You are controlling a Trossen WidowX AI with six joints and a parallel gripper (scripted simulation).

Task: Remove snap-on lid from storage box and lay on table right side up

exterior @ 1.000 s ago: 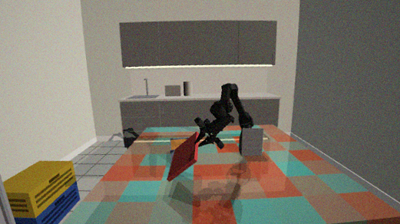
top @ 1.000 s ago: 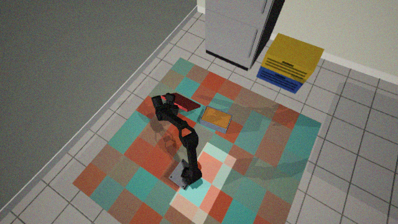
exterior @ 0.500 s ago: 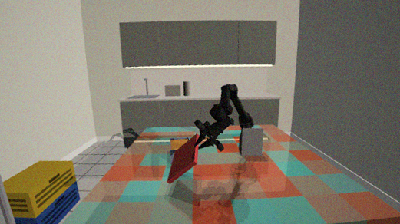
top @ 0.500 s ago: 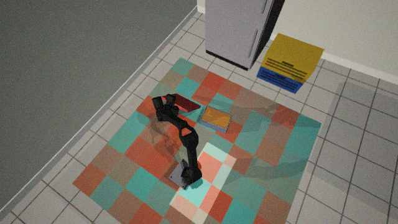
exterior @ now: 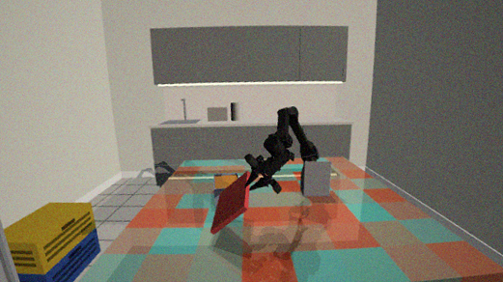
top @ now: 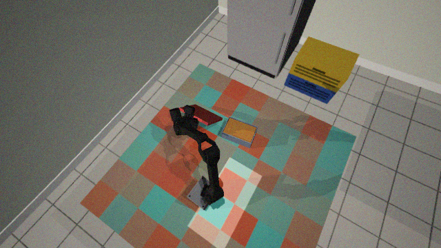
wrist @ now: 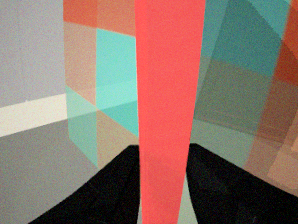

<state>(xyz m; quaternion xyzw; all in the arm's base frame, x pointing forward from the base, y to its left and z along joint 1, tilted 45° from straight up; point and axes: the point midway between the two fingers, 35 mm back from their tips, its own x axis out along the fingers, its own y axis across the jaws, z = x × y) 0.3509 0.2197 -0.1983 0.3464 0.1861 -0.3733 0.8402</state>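
Right now the lid is 6 cm ahead of my gripper tip, 2 cm to the right of it and 5 cm below it. Round my gripper tip: storage box: 8 cm ahead, 30 cm to the right, 12 cm below.
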